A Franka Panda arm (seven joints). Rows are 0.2 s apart.
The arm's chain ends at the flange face. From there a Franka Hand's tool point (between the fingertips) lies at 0.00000 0.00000 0.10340 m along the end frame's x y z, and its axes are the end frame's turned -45 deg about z.
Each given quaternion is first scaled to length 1.
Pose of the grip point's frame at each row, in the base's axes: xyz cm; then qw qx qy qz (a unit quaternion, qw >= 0):
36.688 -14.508 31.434 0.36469 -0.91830 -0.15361 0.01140
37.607 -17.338 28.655 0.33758 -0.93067 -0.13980 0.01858
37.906 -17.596 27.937 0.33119 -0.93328 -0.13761 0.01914
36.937 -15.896 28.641 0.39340 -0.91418 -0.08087 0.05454
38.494 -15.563 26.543 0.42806 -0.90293 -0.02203 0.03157
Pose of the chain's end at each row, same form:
38.063 -21.397 39.021 0.33257 -0.90718 0.20950 0.15009
38.941 -23.781 36.631 0.30477 -0.91333 0.22699 0.14635
39.218 -23.934 36.001 0.29865 -0.91490 0.23002 0.14442
38.626 -23.242 35.719 0.34258 -0.87554 0.27513 0.20094
39.279 -23.542 33.073 0.38339 -0.84263 0.32518 0.19298

